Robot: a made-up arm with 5 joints.
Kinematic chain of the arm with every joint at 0, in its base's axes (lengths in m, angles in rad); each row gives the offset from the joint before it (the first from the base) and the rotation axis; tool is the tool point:
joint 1: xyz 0 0 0.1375 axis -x
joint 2: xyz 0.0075 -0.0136 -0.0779 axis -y
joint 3: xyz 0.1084 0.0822 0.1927 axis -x
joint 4: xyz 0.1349 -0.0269 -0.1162 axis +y
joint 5: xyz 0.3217 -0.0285 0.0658 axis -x
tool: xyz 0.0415 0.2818 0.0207
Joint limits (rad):
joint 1: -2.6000..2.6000
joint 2: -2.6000..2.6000
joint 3: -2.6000..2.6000
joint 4: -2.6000..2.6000
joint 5: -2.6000..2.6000
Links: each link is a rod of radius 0.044 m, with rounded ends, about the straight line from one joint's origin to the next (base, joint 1, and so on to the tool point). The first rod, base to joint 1, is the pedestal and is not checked.
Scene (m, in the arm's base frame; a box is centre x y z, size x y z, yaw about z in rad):
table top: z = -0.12
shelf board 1: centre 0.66 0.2 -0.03 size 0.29 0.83 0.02 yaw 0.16
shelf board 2: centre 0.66 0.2 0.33 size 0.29 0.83 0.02 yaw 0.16
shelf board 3: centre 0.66 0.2 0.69 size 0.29 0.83 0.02 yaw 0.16
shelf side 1: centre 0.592 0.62 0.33 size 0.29 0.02 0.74 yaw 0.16
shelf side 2: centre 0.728 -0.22 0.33 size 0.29 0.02 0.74 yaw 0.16
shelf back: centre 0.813 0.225 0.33 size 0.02 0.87 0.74 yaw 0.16
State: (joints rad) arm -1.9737 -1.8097 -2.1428 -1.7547 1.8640
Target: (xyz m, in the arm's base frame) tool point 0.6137 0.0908 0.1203
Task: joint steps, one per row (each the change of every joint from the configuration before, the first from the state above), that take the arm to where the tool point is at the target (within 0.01 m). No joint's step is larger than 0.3 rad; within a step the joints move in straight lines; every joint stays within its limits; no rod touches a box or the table.
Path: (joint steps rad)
1: -0.0007 0.2588 0.0368 0.1026 -0.0734
2: -0.0006 0.2588 0.0368 0.1026 -0.0733
3: -0.0007 0.2587 0.0368 0.1026 -0.0734
4: -0.0007 0.2588 0.0368 0.1026 -0.0734
5: -0.0006 0.2588 0.0368 0.1026 -0.0733
6: -0.0007 0.2588 0.0368 0.1027 -0.0734

